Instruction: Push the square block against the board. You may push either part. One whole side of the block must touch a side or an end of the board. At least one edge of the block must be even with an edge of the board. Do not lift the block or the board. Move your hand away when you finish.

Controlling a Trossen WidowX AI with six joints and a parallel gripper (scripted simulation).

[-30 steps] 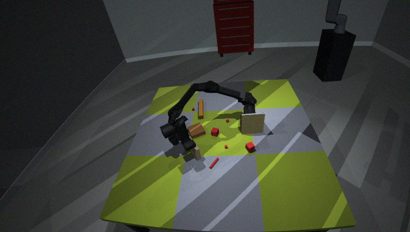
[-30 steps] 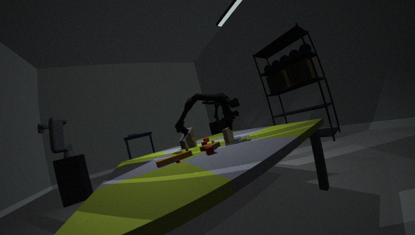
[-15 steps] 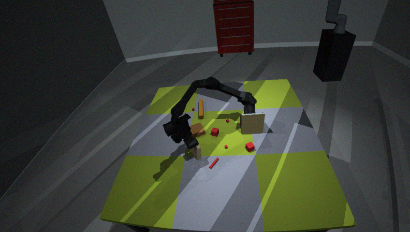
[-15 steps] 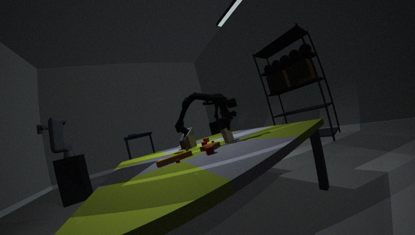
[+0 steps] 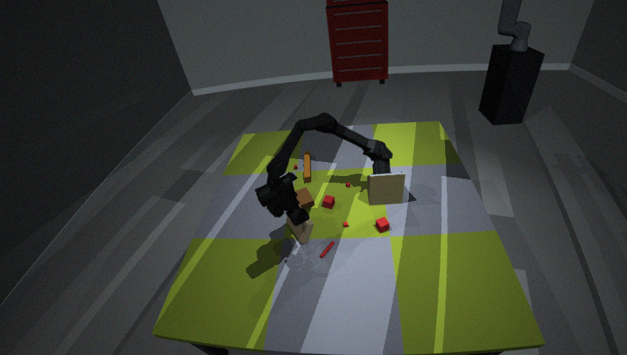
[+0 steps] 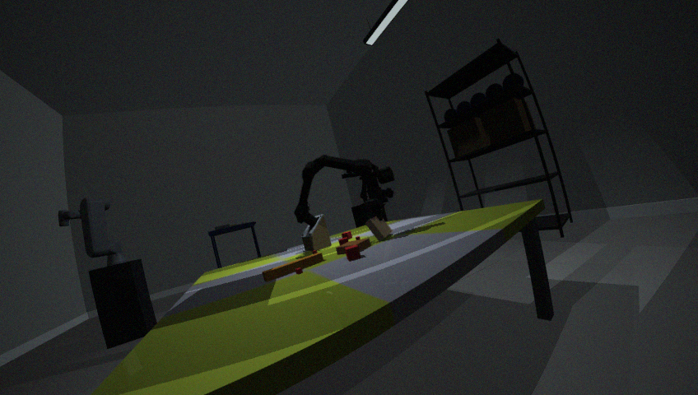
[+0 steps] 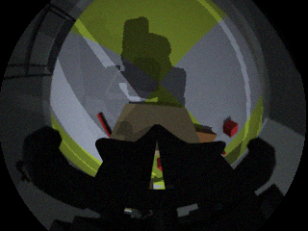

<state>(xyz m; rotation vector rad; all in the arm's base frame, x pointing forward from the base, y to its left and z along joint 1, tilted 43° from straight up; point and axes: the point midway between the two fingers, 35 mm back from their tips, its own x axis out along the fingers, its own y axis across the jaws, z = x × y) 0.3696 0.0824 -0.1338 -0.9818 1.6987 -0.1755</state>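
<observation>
Now: gripper tip 20 mm past the tan board, 10 mm to the left of it and 30 mm above it. Round my gripper tip: red stick: 120 mm behind, 100 mm to the left, 70 mm below; long orange bar: 30 mm behind, 420 mm to the right, 60 mm below; brown square block: 170 mm to the right, 60 mm below.
</observation>
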